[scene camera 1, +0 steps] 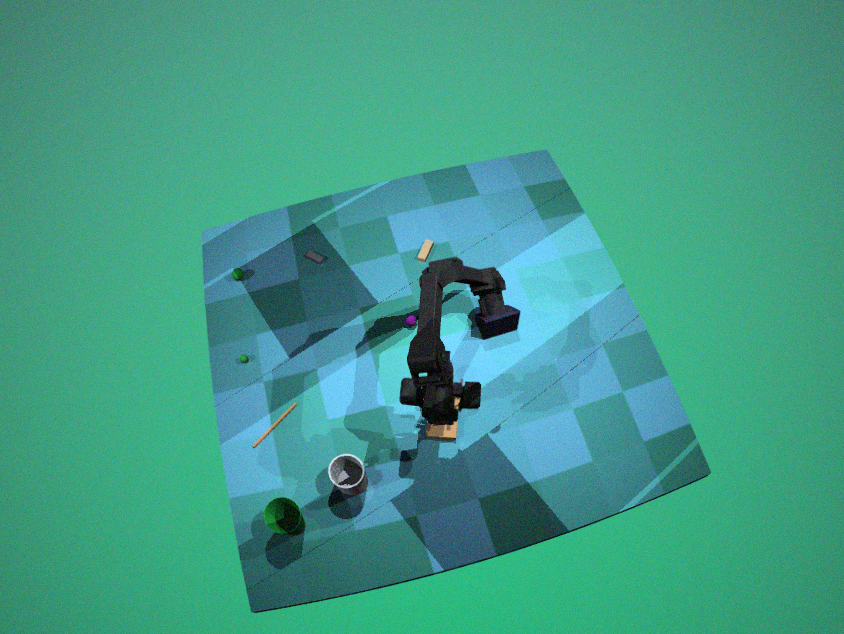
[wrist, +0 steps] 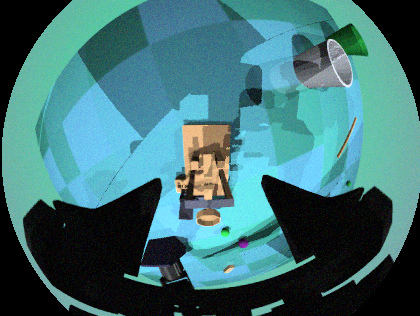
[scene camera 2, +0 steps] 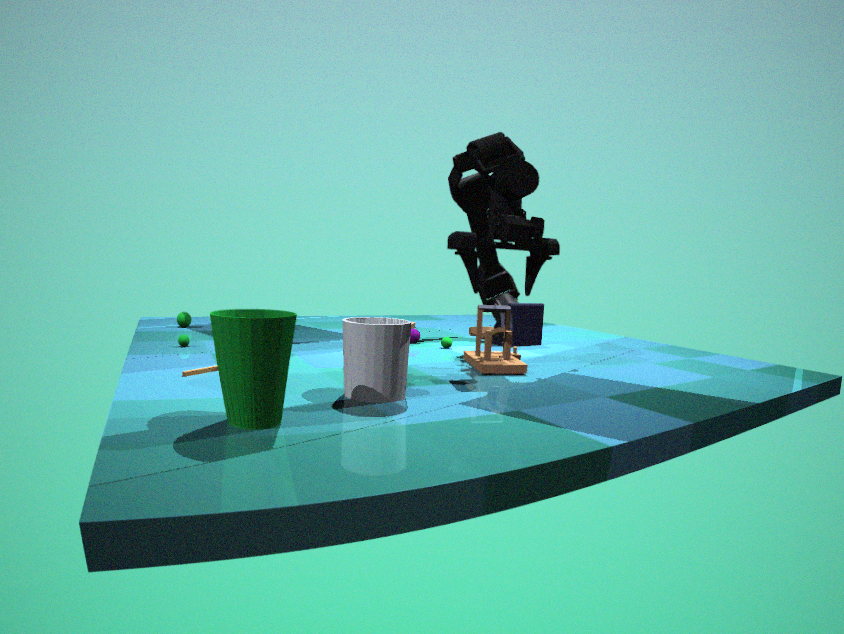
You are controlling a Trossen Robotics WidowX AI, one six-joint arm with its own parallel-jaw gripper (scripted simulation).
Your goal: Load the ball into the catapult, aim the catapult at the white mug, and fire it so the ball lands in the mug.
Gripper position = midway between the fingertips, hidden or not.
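Note:
The gripper (scene camera 2: 501,294) is open and holds nothing. A wooden catapult (scene camera 2: 487,362) is in view, also in the wrist view (wrist: 206,147). A white mug (scene camera 2: 375,350) is likewise visible in the wrist view (wrist: 326,64). A green cup (scene camera 2: 253,346) is visible in scene camera 1 as well (scene camera 1: 282,515).

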